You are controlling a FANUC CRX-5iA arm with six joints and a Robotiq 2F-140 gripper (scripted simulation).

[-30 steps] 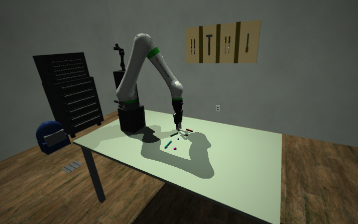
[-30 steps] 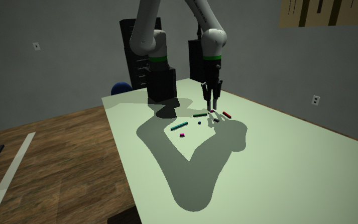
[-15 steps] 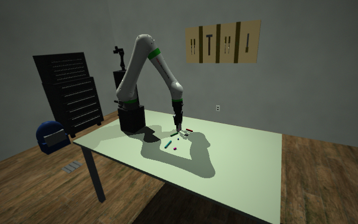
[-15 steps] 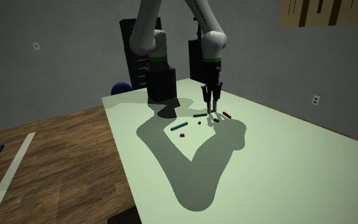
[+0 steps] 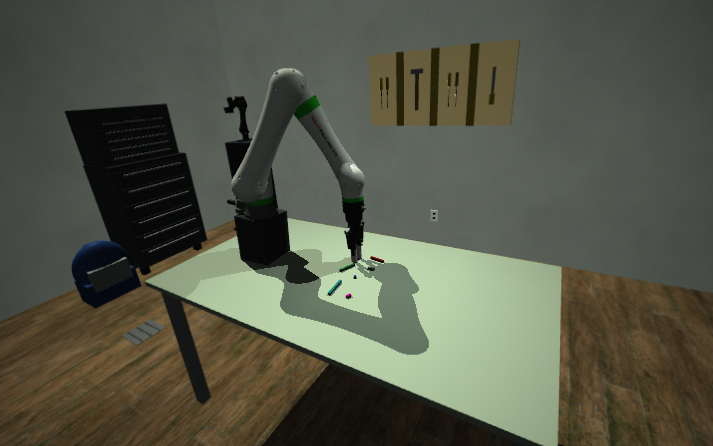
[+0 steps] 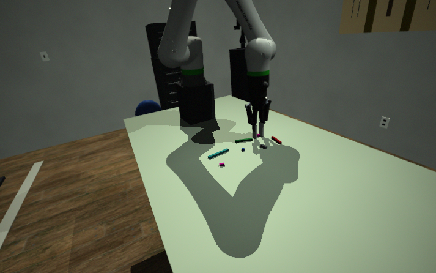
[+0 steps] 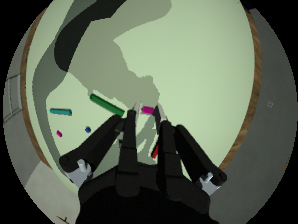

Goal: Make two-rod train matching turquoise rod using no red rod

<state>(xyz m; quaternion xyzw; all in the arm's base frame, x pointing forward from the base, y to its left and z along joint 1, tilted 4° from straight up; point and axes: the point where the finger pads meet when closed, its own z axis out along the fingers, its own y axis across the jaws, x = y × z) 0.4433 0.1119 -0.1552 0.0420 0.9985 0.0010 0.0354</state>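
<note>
Now: hand 60 mm short of the blue rod, 140 mm to the left of it and 30 mm above it. The rest, counted from my hand: green rod (80 mm to the right, 30 mm below); grey rod (100 mm ahead, 50 mm to the right, 30 mm below); red rod (90 mm ahead, 30 mm to the left, 30 mm below).
</note>
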